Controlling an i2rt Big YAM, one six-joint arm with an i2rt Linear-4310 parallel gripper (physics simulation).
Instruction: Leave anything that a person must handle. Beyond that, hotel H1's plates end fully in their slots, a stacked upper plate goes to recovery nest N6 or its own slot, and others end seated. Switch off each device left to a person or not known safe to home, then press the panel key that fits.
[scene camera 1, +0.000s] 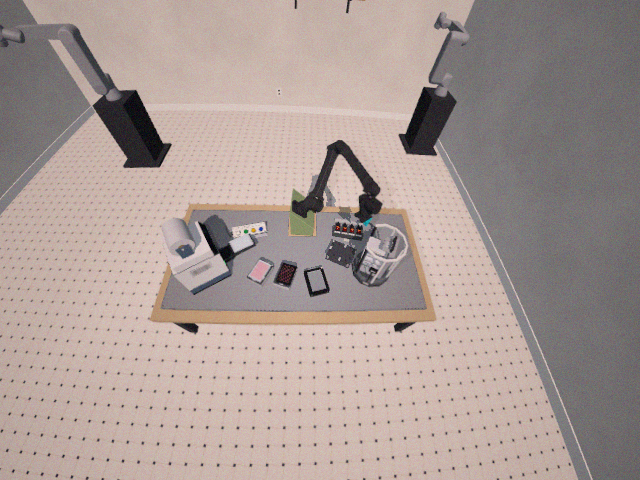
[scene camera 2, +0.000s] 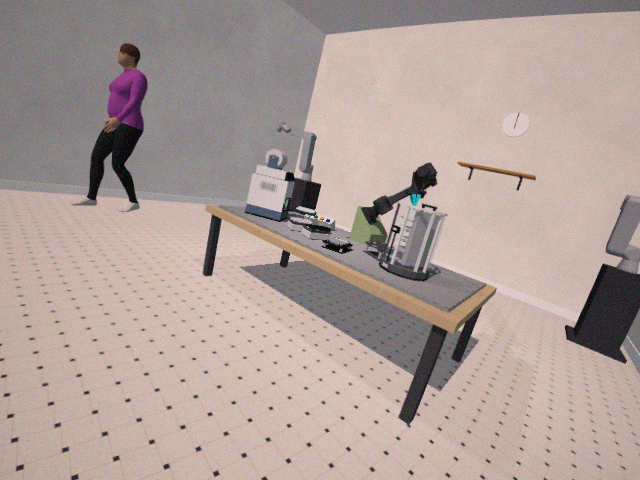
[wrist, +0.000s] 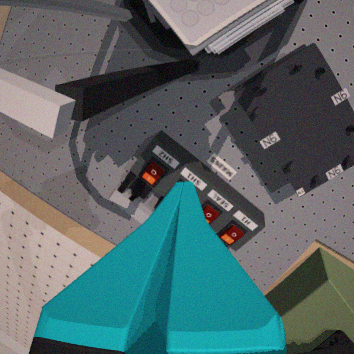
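Where they show: gripper, fingertip midpoint: (scene camera 1: 365, 225) (scene camera 2: 413, 209) (wrist: 185, 192); arm's base, origin of the base link: (scene camera 1: 299, 209) (scene camera 2: 368, 215).
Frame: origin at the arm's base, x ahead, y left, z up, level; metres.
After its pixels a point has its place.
My gripper (scene camera 1: 367, 222) @(x 0.225, y 0.382, z 0.133 m) (scene camera 2: 415, 200) @(x 0.225, y 0.382, z 0.133 m) (wrist: 185, 192) @(x 0.225, y 0.382, z 0.133 m) is shut and empty, teal fingertips together, above the switch strip (scene camera 1: 347, 235) @(x 0.108, y 0.336, z -0.139 m) (wrist: 200, 170) @(x 0.113, y 0.360, z -0.146 m). In the wrist view the SH2 switch (wrist: 152, 173) @(x 0.084, y 0.417, z -0.124 m), SEAL switch (wrist: 209, 213) @(x 0.071, y 0.319, z -0.123 m) and H1 switch (wrist: 232, 234) @(x 0.057, y 0.271, z -0.123 m) show orange on one side; the fingers hide the SH1 switch. The round plate hotel (scene camera 1: 370, 277) @(x 0.455, y 0.427, z -0.072 m) (scene camera 2: 403, 270) @(x 0.467, y 0.515, z -0.141 m) stands beside the strip; a stack of plates (wrist: 220, 22) @(x 0.292, y 0.405, z 0.098 m) shows in it. The black nest N6 (scene camera 1: 341, 253) @(x 0.265, y 0.275, z -0.115 m) (wrist: 300, 120) @(x 0.250, y 0.287, z -0.115 m) lies near it. The key panel (scene camera 1: 249, 229) @(x 0.085, y -0.331, z -0.108 m) (scene camera 2: 320, 221) @(x 0.106, y -0.300, z -0.130 m) has coloured keys.
A white device (scene camera 1: 199, 268) @(x 0.454, y -0.524, z 0.051 m) (scene camera 2: 268, 193) @(x 0.448, y -0.513, z -0.009 m) stands at the left end. A pink plate (scene camera 1: 260, 270) @(x 0.388, y -0.229, z -0.107 m), a dark red-patterned plate (scene camera 1: 285, 273) @(x 0.410, y -0.078, z -0.103 m) and a black frame (scene camera 1: 325, 279) @(x 0.438, y 0.151, z -0.132 m) lie at the front. A green wedge (scene camera 1: 302, 227) @(x 0.073, y 0.024, z -0.098 m) (scene camera 2: 361, 227) @(x 0.073, y 0.015, z -0.078 m) is at my arm's base. A person (scene camera 2: 125, 98) stands beyond the table.
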